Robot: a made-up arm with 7 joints.
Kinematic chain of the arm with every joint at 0, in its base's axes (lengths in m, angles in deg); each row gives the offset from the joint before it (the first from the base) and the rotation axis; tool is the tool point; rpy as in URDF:
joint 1: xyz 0 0 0.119 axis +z
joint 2: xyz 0 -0.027 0.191 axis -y
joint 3: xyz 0 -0.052 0.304 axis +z
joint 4: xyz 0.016 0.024 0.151 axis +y
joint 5: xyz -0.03 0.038 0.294 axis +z
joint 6: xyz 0 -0.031 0.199 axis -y
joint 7: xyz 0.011 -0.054 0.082 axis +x
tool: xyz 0 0 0 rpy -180 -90 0
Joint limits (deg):
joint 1: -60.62..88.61
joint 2: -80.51..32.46
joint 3: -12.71..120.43
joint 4: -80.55..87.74
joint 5: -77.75..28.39
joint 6: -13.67..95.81
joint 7: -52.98..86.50
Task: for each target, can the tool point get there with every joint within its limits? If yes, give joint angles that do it. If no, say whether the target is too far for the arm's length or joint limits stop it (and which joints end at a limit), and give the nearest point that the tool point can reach.
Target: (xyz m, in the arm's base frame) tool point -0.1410 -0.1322 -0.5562
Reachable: no: joint limits stop it (at a limit: joint 1, joint 2, joint 4, joint 5, joint 6) | nearest point 0.1275 -0.5372 -0.1919 | short by 0.607 m
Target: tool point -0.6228 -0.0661 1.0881
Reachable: yes | joints -21.27 21.55 37.83 -29.17 -1.07 23.97 67.21
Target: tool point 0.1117 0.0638 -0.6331
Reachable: no: joint limits stop it (at a limit: joint 2, joint 4, joint 5, joint 6) | nearest point 0.4623 0.2640 -0.1948 | short by 0.596 m
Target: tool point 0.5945 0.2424 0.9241
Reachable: yes | joints 55.66 -71.62 31.46 -56.07 -5.17 39.65 -16.05
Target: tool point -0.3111 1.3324 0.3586
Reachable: no: too far | nearest point -0.1606 0.9876 0.3666 | short by 0.376 m
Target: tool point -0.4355 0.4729 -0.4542
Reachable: no: joint limits stop it (at a limit: joint 1, joint 2, joint 4, joint 5) | nearest point -0.2235 0.5279 -0.1072 | short by 0.410 m
